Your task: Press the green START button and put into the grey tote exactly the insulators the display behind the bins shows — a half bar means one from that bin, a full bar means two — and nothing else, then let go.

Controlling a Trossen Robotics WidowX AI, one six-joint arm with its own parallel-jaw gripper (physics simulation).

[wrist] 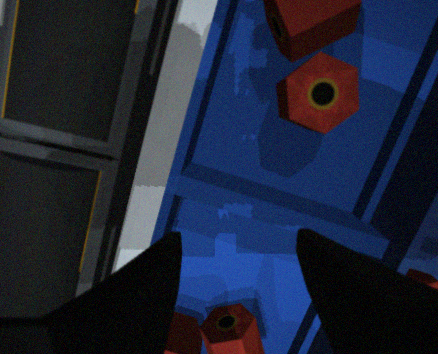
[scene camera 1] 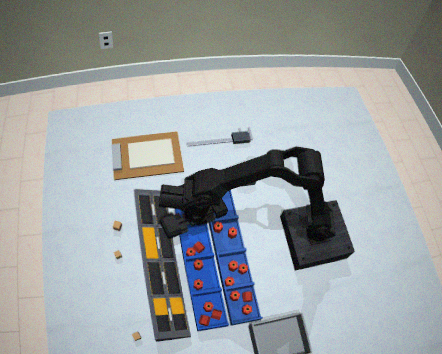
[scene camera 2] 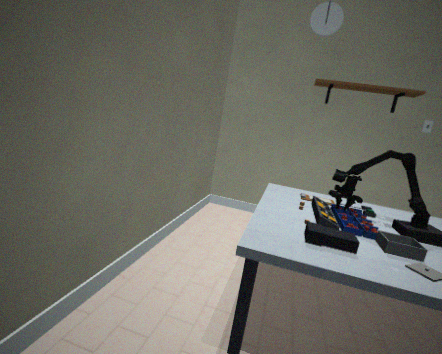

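My gripper (scene camera 2: 345, 207) (wrist: 239, 241) is open and empty above the far part of the left bin column. The blue bins (scene camera 1: 206, 291) (wrist: 270, 200) hold red hexagonal insulators; one stands upright (wrist: 322, 93), and another (wrist: 227, 322) shows low between the finger outlines. The display (scene camera 1: 147, 261) has one full yellow bar (scene camera 1: 150, 242) in its second row, left cell, and half bars in both nearest cells; my arm partly hides its far right cell. The grey tote (scene camera 1: 253, 342) (scene camera 2: 400, 248) shows a bare floor where visible in scene view 1. The green button (scene camera 2: 369, 211) is hidden in scene view 1.
A clipboard (scene camera 1: 150, 152) and a caliper (scene camera 1: 241, 137) lie beyond the bins. Small wooden cubes (scene camera 1: 117, 225) lie left of the display. A long black box (scene camera 2: 331, 237) stands near the display's near end. A flat plate (scene camera 2: 425, 271) lies near the table edge.
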